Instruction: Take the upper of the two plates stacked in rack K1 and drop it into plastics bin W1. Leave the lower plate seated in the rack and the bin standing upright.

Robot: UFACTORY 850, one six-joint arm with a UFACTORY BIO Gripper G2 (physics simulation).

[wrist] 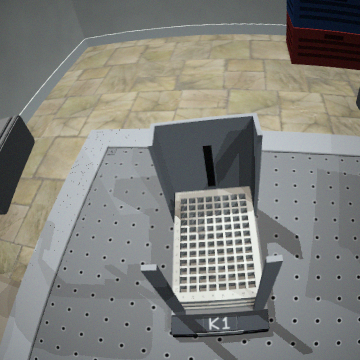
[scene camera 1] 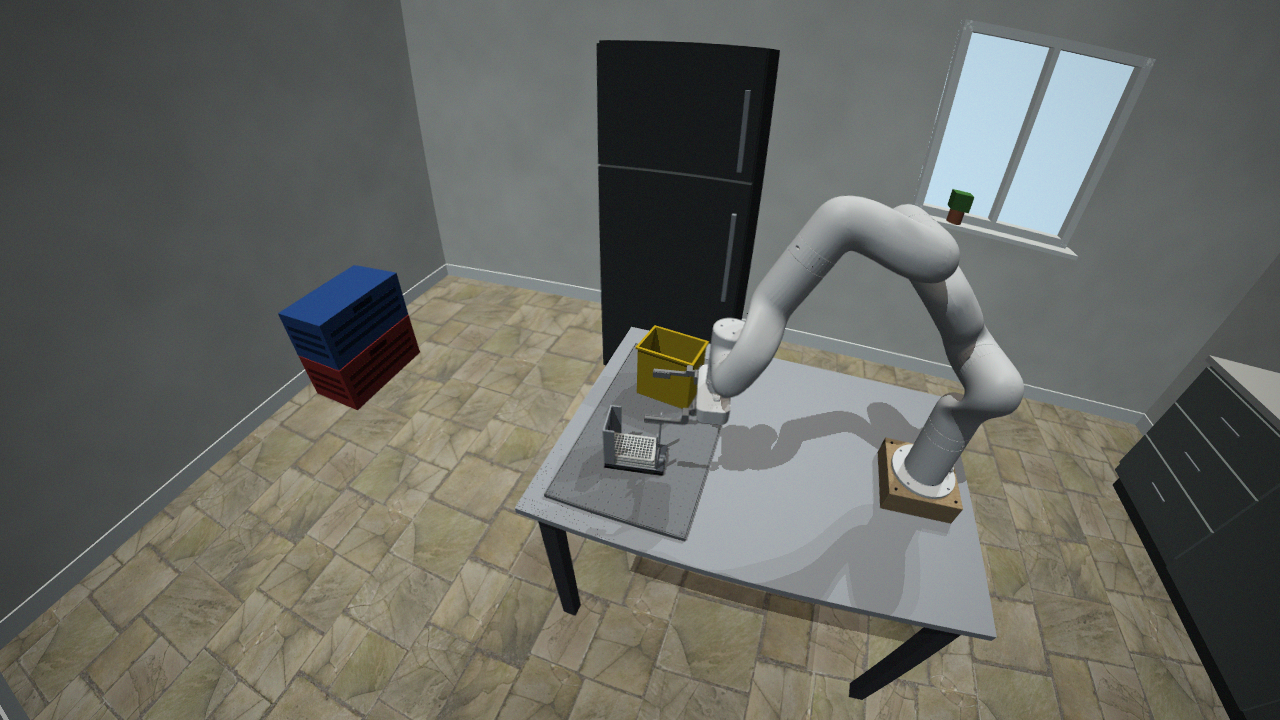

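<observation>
Rack K1 (scene camera 1: 611, 440) (wrist: 182, 155) stands upright, with a tall slotted back wall and two front posts. The white upper plate (scene camera 1: 635, 446) (wrist: 215, 295) lies flat inside it, its grid of square wells facing up. The lower plate (wrist: 218, 305) is mostly hidden; a thin front edge shows under the upper one. The yellow plastics bin W1 (scene camera 1: 658, 388) stands upright behind the rack in the scene view. My gripper (scene camera 1: 651, 395) is wide open and empty, its fingers level, above the area between bin and rack. In the wrist view the fingers show at the left and right edges.
Rack and bin stand on a grey perforated mat (scene camera 1: 626, 510) (wrist: 100, 310) on the table (scene camera 1: 805, 555). One finger overlaps the bin in the scene view. Blue and red crates (scene camera 1: 350, 335) (wrist: 325, 42) stand on the floor beyond the table; a black fridge (scene camera 1: 675, 223) stands behind it.
</observation>
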